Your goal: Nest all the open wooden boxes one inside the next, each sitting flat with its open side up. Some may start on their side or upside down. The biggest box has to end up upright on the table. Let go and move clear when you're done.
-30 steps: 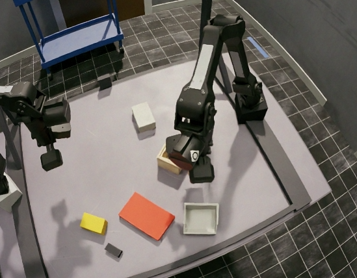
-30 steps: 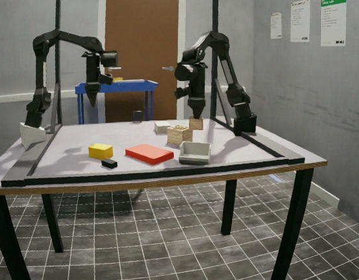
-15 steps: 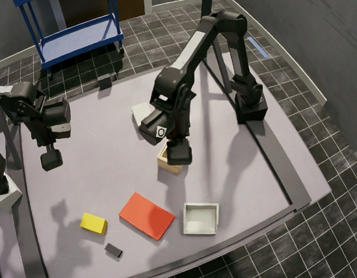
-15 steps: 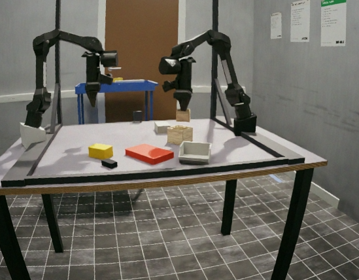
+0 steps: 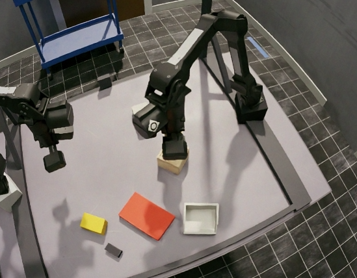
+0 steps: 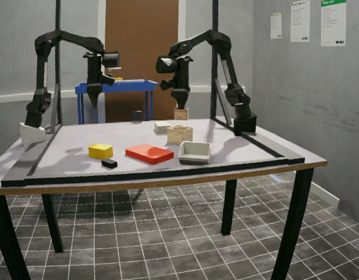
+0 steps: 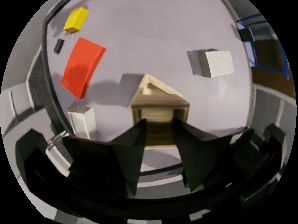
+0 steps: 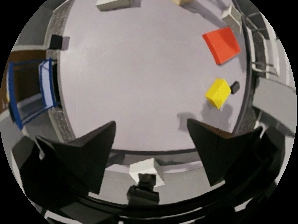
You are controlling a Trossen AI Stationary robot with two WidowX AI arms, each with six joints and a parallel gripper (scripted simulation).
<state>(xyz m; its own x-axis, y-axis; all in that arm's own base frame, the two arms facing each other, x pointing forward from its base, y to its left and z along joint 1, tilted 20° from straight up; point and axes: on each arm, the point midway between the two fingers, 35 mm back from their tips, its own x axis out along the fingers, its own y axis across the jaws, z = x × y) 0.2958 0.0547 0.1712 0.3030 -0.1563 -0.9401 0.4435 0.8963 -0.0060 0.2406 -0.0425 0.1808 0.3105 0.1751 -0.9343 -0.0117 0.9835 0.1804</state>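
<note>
Right now the small wooden box is 5 cm below my left hand. The rest, counted from my left hand: pale grey tray: 22 cm ahead, 1 cm to the right, 13 cm below; white block: 19 cm behind, 4 cm to the right, 14 cm below; flat red block: 15 cm ahead, 15 cm to the right, 15 cm below.
</note>
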